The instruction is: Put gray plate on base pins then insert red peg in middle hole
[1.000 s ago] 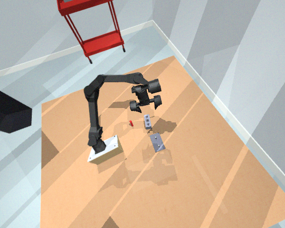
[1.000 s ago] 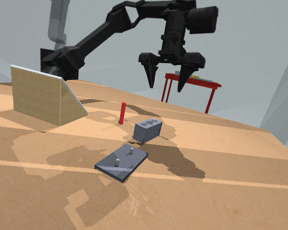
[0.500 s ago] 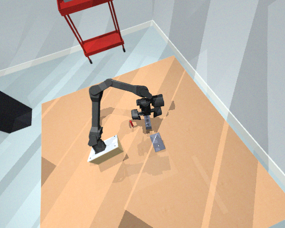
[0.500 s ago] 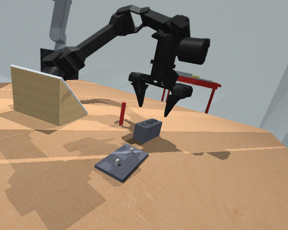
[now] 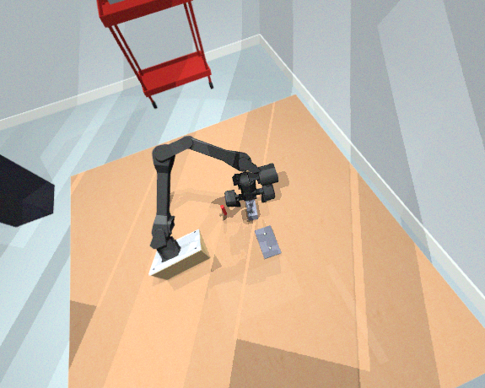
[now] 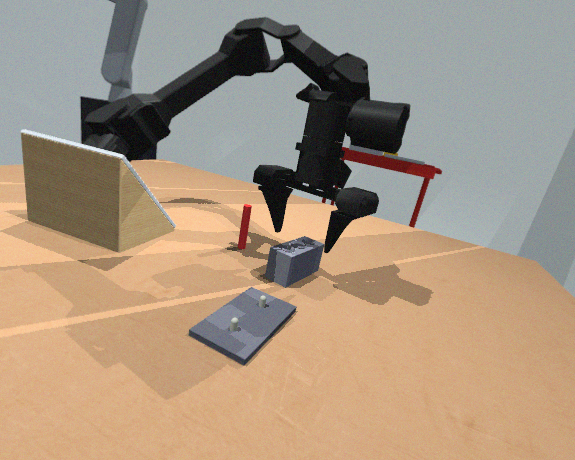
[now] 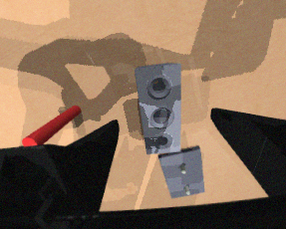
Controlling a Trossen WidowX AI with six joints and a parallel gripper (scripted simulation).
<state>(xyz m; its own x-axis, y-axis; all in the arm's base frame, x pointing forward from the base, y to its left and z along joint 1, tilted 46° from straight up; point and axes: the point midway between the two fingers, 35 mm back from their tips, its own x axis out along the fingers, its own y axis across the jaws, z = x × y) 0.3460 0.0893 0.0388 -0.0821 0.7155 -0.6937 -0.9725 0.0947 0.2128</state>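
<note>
The gray plate is 20 mm below my gripper tip. From my gripper tip the other things lie so: red peg (120 mm behind, 30 mm to the left, 20 mm below); base (160 mm to the right, 50 mm below).
</note>
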